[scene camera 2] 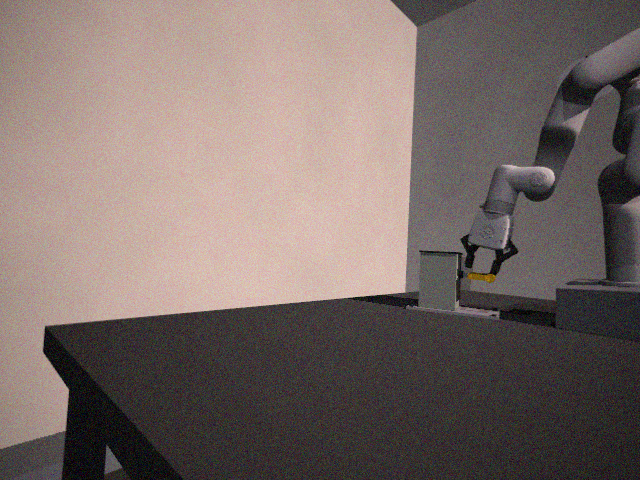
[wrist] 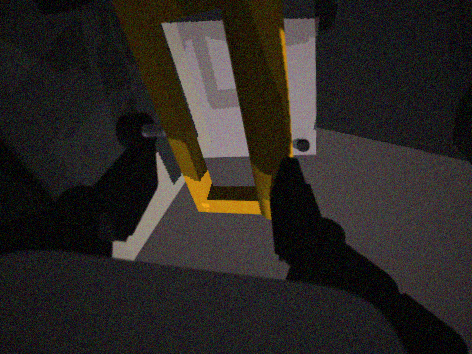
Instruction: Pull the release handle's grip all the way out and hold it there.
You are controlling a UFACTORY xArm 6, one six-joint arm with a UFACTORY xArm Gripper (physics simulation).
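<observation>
The release handle (scene camera 2: 481, 277) (wrist: 260, 125) is a yellow rectangular frame at the right side of a pale upright box (scene camera 2: 438, 280). A short gap shows between frame and box in the scene view. My gripper (scene camera 2: 481, 269) (wrist: 216, 170) is partly open and straddles the frame from above, tilted. In the wrist view its right finger lies against or over the thick right bar, while a narrow gap shows between the left finger and the left bar. The dark fingers make contact hard to judge, and the right fingertip is partly hidden behind the handle in the scene view.
The box stands on a thin light base plate (scene camera 2: 478, 312) (wrist: 227, 135). A large dark table (scene camera 2: 310, 392) fills the foreground of the scene view. The robot's grey pedestal (scene camera 2: 594, 312) stands at the right, and a pale wall (scene camera 2: 206, 155) rises at the left.
</observation>
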